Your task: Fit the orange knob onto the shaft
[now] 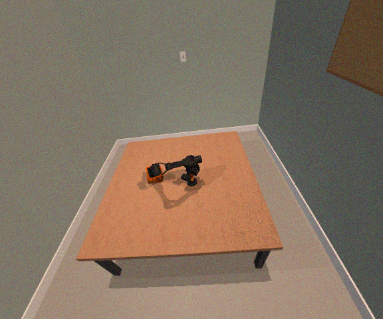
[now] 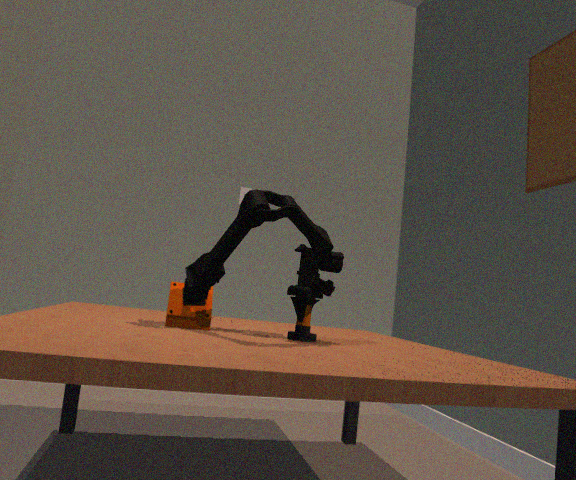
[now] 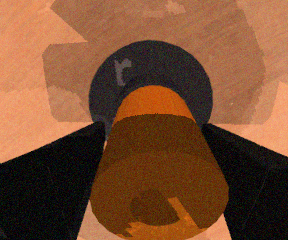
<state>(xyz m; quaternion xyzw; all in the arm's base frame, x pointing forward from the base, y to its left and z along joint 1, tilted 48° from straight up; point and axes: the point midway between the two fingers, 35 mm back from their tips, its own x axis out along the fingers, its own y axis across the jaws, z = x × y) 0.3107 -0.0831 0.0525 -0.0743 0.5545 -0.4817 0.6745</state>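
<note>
The orange knob is 20 mm above my gripper tip. From my gripper tip the other things lie so: pedestal 20 mm below.
</note>
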